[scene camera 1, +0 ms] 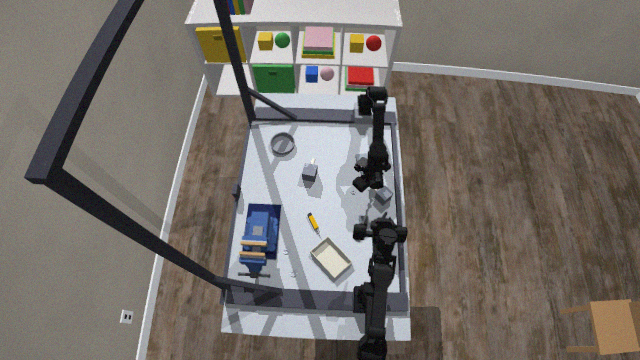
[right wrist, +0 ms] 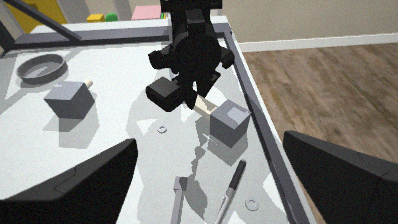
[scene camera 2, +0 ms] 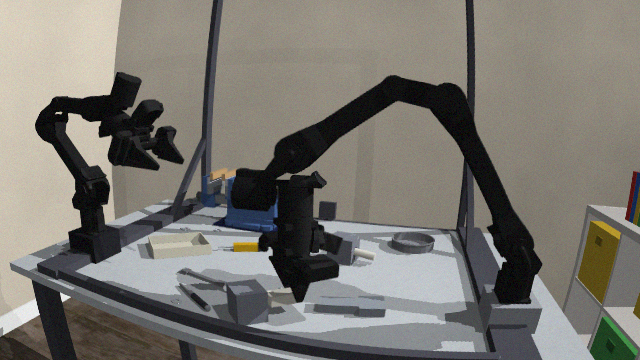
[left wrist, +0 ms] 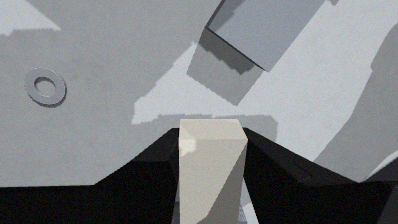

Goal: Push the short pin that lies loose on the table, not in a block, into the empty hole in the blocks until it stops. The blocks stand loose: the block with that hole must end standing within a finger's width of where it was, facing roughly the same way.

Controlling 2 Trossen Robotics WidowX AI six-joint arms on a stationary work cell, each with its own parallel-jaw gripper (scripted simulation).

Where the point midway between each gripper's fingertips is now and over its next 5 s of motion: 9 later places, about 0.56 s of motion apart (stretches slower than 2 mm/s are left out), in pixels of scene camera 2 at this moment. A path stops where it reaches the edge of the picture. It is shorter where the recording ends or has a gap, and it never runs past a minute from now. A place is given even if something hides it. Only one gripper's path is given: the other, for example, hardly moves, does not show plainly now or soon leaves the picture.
The left gripper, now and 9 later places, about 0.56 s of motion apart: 295, 298; 292, 299; 289, 300; 284, 301; 280, 301; 278, 301; 278, 301; 276, 273; 278, 265; 279, 258
